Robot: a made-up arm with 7 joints.
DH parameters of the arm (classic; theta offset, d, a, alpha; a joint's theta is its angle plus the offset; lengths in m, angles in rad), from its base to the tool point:
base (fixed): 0 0 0 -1.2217
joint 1: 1.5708 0 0 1.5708
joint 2: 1.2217 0 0 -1.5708
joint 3: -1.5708 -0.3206 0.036 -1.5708
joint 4: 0 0 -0.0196 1.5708
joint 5: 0 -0.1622 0 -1.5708
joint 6: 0 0 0 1.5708
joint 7: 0 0 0 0
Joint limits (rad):
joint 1: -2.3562..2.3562
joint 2: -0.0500..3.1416
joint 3: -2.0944..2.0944
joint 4: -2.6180..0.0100
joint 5: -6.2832..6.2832
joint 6: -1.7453..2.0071
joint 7: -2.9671..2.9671
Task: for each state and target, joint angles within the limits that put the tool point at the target. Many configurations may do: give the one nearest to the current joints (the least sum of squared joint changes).
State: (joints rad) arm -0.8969 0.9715 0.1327 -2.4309 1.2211 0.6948 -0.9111
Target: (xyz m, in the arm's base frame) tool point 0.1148 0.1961 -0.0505
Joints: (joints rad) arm -0.0543 0.8994 0.6315 -2.6161 1.2211 0.6948 -0.9111
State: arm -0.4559 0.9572 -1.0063 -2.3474 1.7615 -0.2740 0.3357
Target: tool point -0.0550 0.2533 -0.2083
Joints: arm 0.2610 1.4880 -1.4677 -1.9957 1.7615 -0.2740 0.3357
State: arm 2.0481 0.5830 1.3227 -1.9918 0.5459 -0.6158 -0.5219
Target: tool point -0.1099 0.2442 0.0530
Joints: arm 1.8389 0.9401 1.1845 -2.3657 0.5459 -0.6158 -0.5219
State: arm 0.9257 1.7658 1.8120 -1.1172 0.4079 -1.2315 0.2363
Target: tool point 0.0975 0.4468 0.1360
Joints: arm 1.4181 1.8825 1.2253 -0.6378 0.4079 -1.2315 0.2363
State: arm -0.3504 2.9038 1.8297 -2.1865 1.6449 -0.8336 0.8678
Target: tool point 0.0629 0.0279 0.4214
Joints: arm 0.1676 2.6282 1.5840 -1.2920 1.6449 -0.8336 0.8678
